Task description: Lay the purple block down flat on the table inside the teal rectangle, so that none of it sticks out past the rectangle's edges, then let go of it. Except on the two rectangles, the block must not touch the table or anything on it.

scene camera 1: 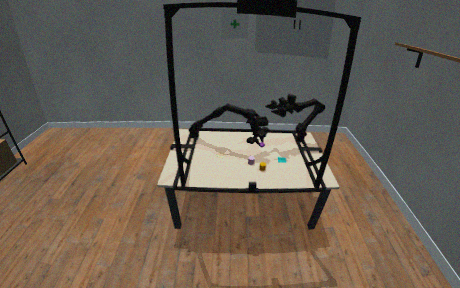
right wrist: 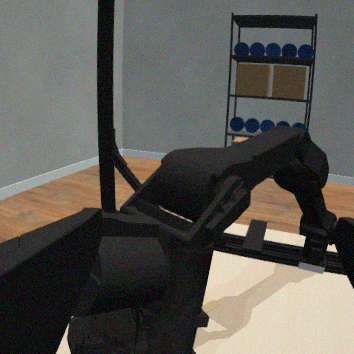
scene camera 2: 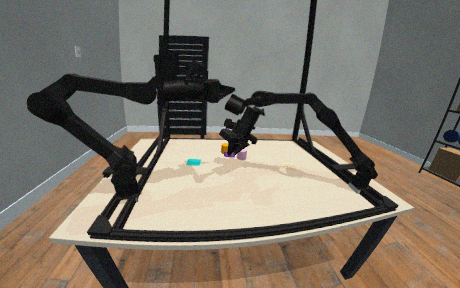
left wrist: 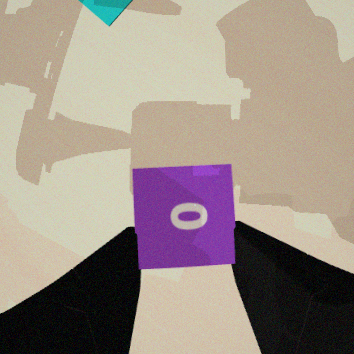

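Where they show: left gripper, between the fingertips: [scene camera 1: 261, 144] [scene camera 2: 230, 155] [left wrist: 183, 235]; right gripper, between the fingertips: [scene camera 1: 268, 108] [right wrist: 222, 225] [scene camera 2: 228, 88]; left arm's base, origin of its link: [scene camera 1: 194, 136] [right wrist: 312, 257] [scene camera 2: 359, 185]; right arm's base, origin of its link: [scene camera 1: 300, 140] [scene camera 2: 127, 193].
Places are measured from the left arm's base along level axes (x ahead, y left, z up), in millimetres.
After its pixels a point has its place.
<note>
My left gripper [scene camera 1: 259, 142] @(z 59, x 549, y -142 mm) [scene camera 2: 233, 150] @(z 59, x 549, y -142 mm) [left wrist: 183, 235] @(z 59, x 549, y -142 mm) is shut on the purple block [scene camera 1: 262, 144] @(z 67, x 558, y -155 mm) [scene camera 2: 229, 154] [left wrist: 184, 215] @(z 68, x 553, y -151 mm), a cube with a white "0" on its face, and holds it a little above the table [scene camera 1: 214, 174] @(z -19, x 244, y -439 mm). The teal rectangle [scene camera 1: 282, 160] @(z -18, x 716, y -221 mm) [scene camera 2: 193, 162] @(z -18, x 714, y -209 mm) lies flat on the table, apart from the block; in the left wrist view only its corner [left wrist: 107, 8] @(z -18, x 694, y -191 mm) shows, at the top edge. My right gripper [scene camera 1: 270, 105] @(z 325, x 578, y -81 mm) [scene camera 2: 231, 90] @(z 325, x 578, y -81 mm) is open and empty, raised high above the table.
A lilac cylinder [scene camera 1: 251, 160] @(z 20, x 483, y -301 mm) [scene camera 2: 242, 155] @(z 7, x 483, y -256 mm) and an orange cylinder [scene camera 1: 262, 166] @(z 20, x 560, y -361 mm) [scene camera 2: 225, 147] @(z 19, x 565, y -319 mm) stand close to the held block. A pale yellow rectangle [scene camera 1: 218, 156] @(z -18, x 240, y -231 mm) [scene camera 2: 289, 164] @(z -18, x 246, y -221 mm) lies farther off. A black frame [scene camera 1: 172, 86] @(z 633, x 75, y -599 mm) surrounds the table.
</note>
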